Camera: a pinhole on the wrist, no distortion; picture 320 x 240 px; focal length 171.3 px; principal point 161.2 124.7 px. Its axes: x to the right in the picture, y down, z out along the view. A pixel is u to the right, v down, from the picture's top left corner.
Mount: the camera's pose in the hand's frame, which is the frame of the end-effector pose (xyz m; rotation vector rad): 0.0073 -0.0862 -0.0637 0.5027 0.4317 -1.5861
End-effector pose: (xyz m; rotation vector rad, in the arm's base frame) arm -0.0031 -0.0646 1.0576 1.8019 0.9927 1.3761
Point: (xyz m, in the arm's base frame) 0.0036 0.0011 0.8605
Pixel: 196.1 90.4
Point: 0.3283 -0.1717 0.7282
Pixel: 90.4 53.4
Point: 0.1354 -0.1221 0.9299
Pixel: 18.6 37.1
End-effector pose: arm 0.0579 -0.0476 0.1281 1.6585 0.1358 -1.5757
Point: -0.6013 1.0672 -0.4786
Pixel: outside the picture
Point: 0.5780 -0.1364 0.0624
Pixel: behind the camera
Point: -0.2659 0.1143 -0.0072
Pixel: 223.5 122.6
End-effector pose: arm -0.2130 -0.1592 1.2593 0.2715 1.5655 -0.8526
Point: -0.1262 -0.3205 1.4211
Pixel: 82.5 34.1
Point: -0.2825 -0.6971 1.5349
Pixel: 208.3 109.9
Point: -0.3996 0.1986 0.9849
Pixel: behind the camera
